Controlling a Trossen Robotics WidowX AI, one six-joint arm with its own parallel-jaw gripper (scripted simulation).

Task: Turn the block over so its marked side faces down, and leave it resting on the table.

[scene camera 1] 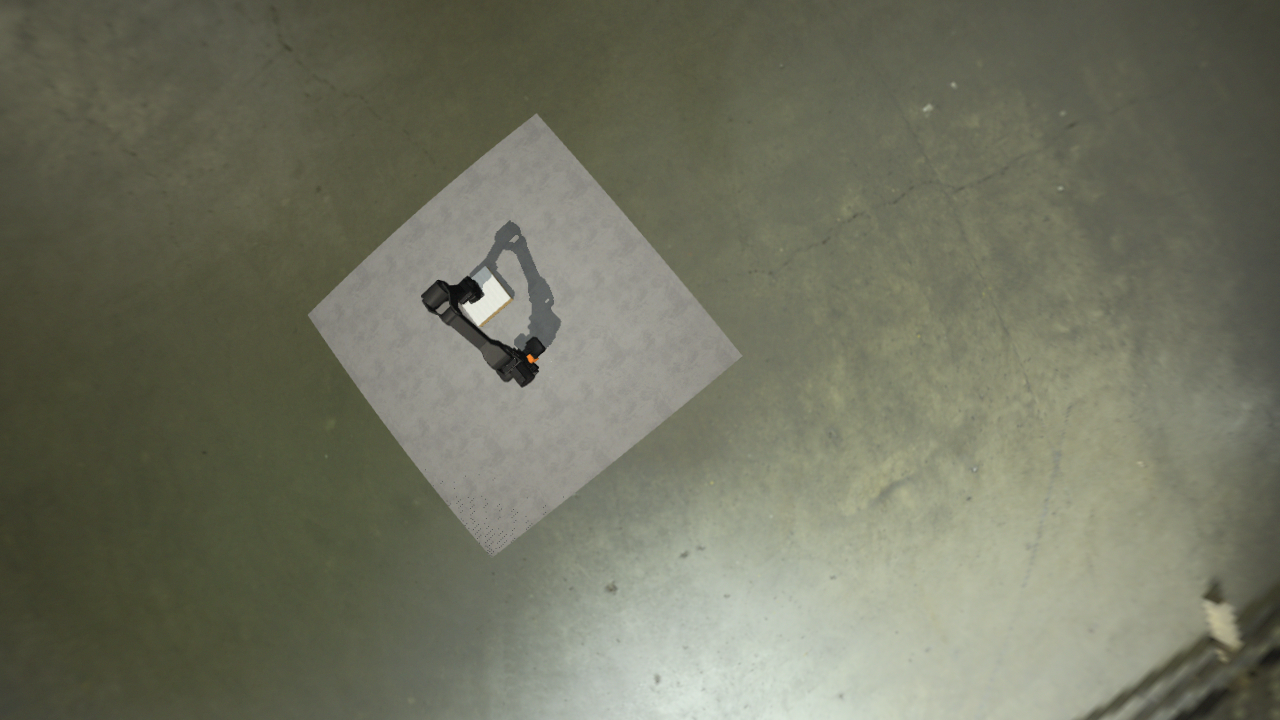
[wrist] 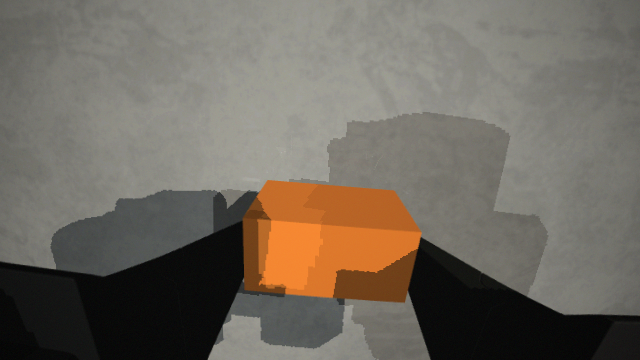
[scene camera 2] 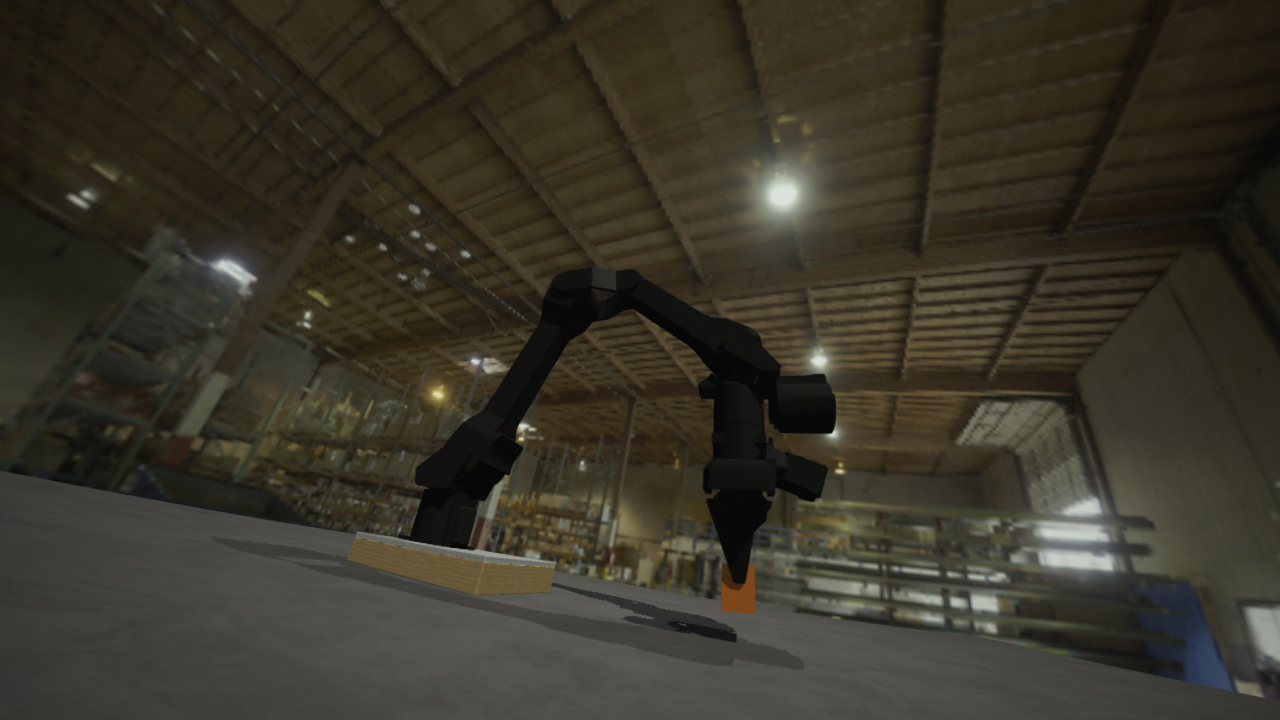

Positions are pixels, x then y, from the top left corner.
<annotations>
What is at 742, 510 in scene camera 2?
My gripper.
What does my gripper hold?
An orange block.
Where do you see an orange block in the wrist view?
309, 239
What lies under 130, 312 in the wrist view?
My gripper.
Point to an orange block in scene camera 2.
At 740, 598
</annotations>
